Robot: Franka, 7 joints.
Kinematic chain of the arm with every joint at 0, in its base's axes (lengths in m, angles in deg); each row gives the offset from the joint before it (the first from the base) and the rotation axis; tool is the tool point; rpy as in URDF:
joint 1: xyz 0 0 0.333 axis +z
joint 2: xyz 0 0 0 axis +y
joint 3: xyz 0 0 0.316 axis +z
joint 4: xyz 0.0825 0 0 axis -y
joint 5: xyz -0.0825 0 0.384 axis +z
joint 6: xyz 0 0 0 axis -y
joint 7: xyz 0.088 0 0 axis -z
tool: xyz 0 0 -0.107 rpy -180 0 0
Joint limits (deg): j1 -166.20..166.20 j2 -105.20..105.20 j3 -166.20..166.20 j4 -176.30..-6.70 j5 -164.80..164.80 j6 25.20..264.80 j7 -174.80..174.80
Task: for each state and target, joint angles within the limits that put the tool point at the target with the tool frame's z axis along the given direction. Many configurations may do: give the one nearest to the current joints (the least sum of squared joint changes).
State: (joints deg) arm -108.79 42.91 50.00 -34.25 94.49 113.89 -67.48
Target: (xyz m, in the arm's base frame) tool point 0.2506 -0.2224 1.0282 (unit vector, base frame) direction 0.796 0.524 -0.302
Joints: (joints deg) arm -110.04 2.25 50.19 -37.49 80.01 73.08 -67.48
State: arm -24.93 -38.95 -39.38 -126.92 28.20 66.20 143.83
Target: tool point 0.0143 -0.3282 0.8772 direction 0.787 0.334 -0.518
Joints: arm -13.27 -36.97 -46.84 -77.57 34.24 67.74 143.83
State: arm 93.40 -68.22 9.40 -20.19 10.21 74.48 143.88
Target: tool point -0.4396 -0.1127 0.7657 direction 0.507 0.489 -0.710
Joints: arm 52.28 -63.89 44.03 -47.72 17.85 30.74 143.88
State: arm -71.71 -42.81 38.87 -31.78 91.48 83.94 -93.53
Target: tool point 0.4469 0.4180 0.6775 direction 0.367 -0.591 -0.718
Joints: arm -100.04 -78.01 42.15 -56.57 57.36 62.01 -93.53
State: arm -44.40 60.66 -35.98 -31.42 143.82 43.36 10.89
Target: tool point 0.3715 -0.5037 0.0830 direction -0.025 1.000 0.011
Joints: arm -57.74 102.80 -61.13 -11.14 115.53 26.64 10.89
